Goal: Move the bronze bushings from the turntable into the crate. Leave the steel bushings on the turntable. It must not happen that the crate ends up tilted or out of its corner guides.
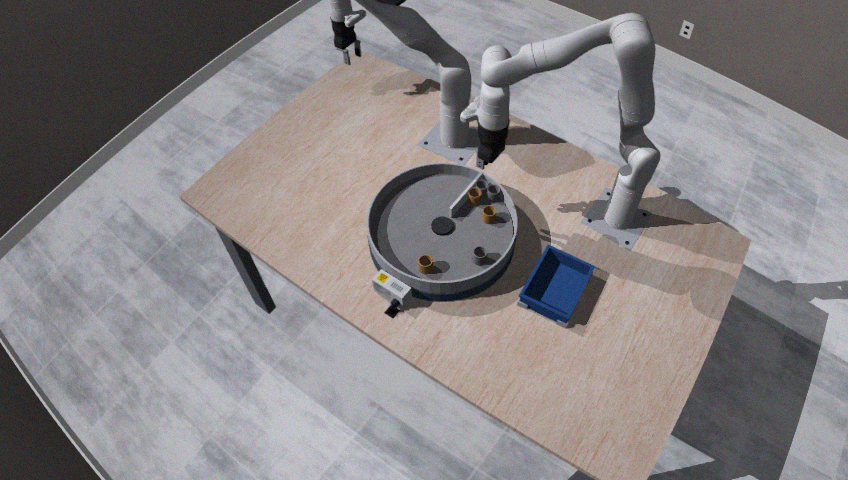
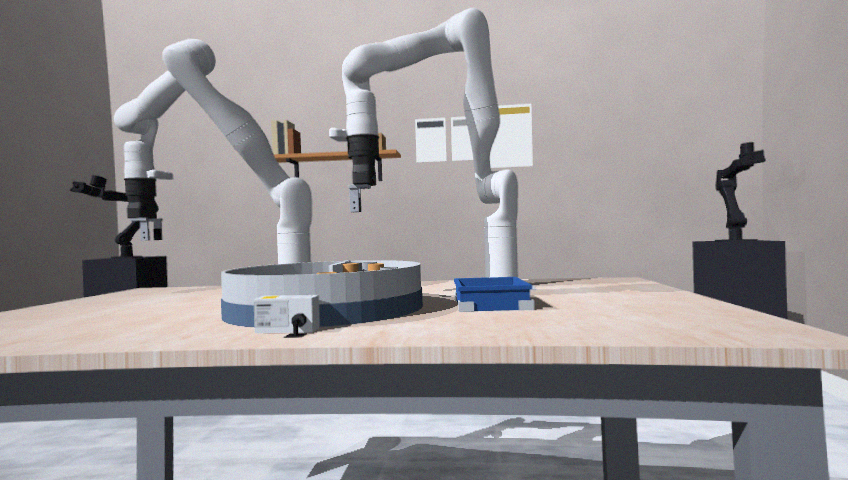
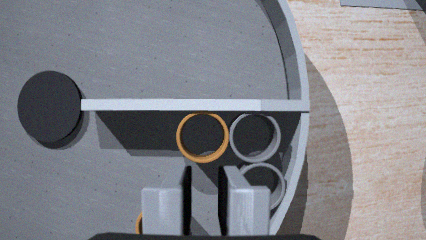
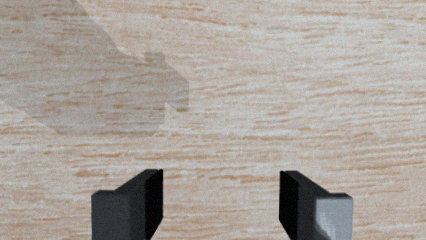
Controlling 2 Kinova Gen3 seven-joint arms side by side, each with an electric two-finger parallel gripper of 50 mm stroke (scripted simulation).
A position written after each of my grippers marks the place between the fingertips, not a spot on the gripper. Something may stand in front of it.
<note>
I see my left gripper [image 2: 355, 211], my right gripper [image 2: 151, 240], a blue crate [image 1: 561, 277], a bronze bushing [image 3: 188, 154], a steel bushing [image 3: 274, 141] and a turntable [image 1: 412, 220].
The blue crate also shows in image 2 [image 2: 487, 295]. My left gripper shows as well in image 1 [image 1: 482, 165] and in image 3 [image 3: 204, 190]. My right gripper also shows in image 4 [image 4: 221, 195]. Image 3 misses the blue crate: it is out of frame. Image 4 misses the blue crate: it is out of frame.
</note>
